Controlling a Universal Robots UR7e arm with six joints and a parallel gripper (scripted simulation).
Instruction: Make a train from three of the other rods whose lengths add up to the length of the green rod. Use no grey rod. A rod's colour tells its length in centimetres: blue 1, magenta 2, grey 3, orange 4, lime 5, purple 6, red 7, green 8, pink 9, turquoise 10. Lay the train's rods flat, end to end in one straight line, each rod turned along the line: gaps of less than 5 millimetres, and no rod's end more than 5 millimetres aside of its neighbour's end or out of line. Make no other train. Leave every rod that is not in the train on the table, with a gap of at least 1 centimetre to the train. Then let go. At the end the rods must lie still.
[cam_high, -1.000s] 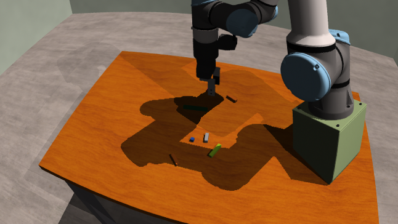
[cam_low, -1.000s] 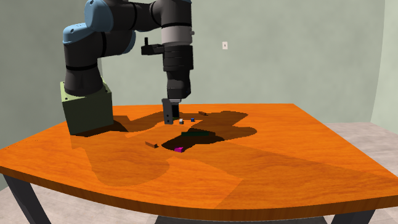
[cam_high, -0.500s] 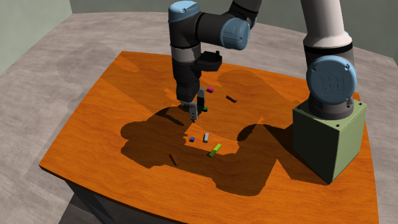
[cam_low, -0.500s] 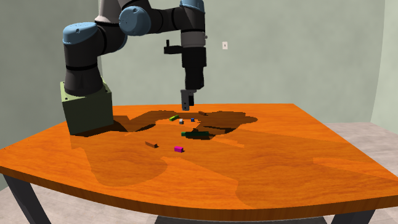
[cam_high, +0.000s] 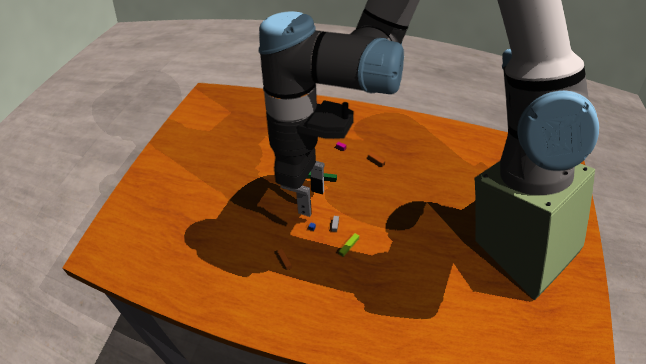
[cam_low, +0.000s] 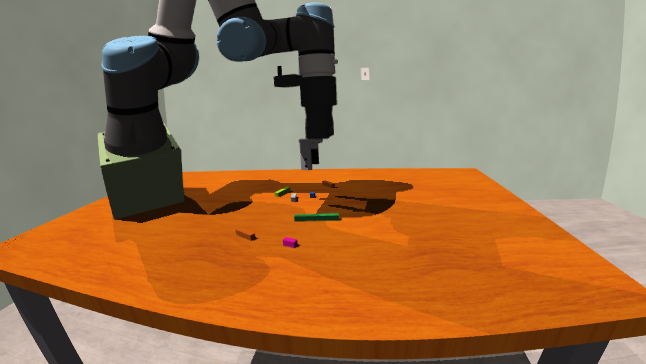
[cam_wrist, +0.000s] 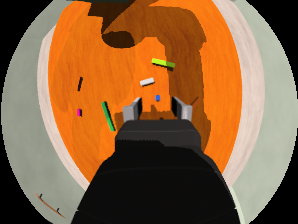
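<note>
My gripper is now 8 cm above the blue rod. Also, from my hand: lime rod 7 cm behind, 3 cm to the left, 8 cm below; green rod 3 cm ahead, 13 cm to the right, 8 cm below; grey rod 4 cm behind, 2 cm to the right, 8 cm below.
</note>
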